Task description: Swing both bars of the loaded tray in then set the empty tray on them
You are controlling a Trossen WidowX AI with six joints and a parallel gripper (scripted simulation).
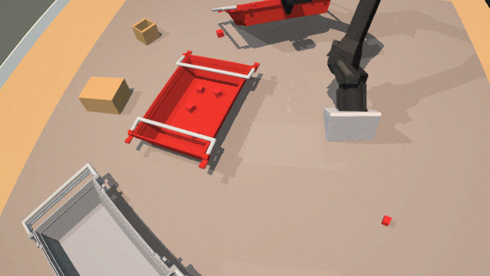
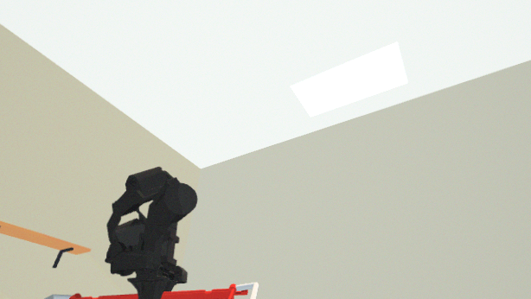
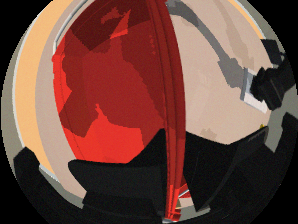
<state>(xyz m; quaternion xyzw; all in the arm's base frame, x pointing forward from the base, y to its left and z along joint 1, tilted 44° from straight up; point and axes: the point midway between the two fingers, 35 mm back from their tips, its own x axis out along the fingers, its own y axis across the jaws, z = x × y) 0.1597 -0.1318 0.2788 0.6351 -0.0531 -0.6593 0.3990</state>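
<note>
My gripper tip is now 40 mm short of the red tray, 80 mm to the left of it and 10 mm above it. Round my gripper tip: small red cube 250 mm behind, 530 mm to the left, 100 mm below.
</note>
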